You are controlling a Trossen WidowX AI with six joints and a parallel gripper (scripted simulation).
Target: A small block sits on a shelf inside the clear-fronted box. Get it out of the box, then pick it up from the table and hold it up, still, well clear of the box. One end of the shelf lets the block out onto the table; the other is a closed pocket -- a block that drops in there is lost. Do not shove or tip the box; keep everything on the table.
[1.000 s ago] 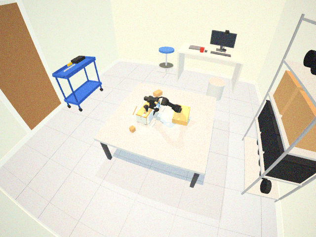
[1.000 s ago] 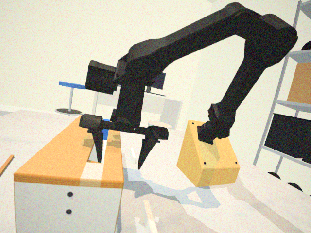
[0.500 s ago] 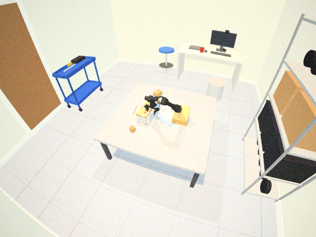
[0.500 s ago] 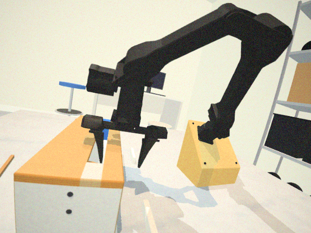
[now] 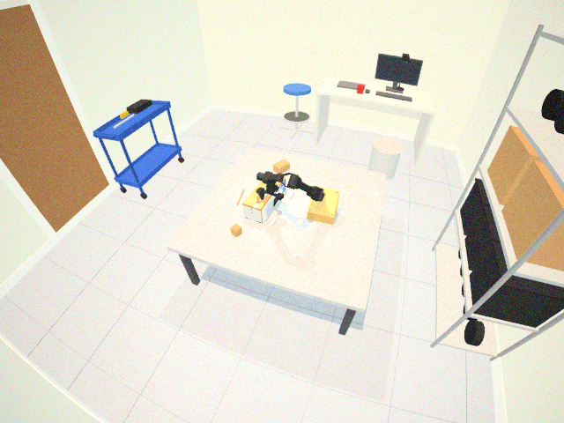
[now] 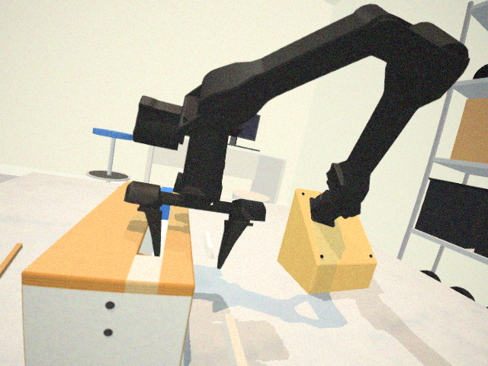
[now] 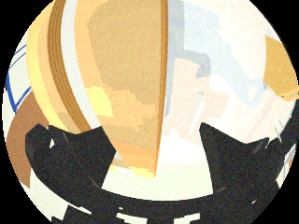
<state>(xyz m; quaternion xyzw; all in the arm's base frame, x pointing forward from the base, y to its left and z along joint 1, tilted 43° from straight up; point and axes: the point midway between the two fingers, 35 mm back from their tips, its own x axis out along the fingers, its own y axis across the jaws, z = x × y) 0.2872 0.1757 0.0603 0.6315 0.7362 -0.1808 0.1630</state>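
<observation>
My gripper tip is 60 mm short of the small block and 20 mm to the right of it. Round my gripper tip: box (40 mm ahead, 90 mm to the right, 30 mm below); then thin stick (280 mm ahead, 60 mm to the right, 90 mm below).
</observation>
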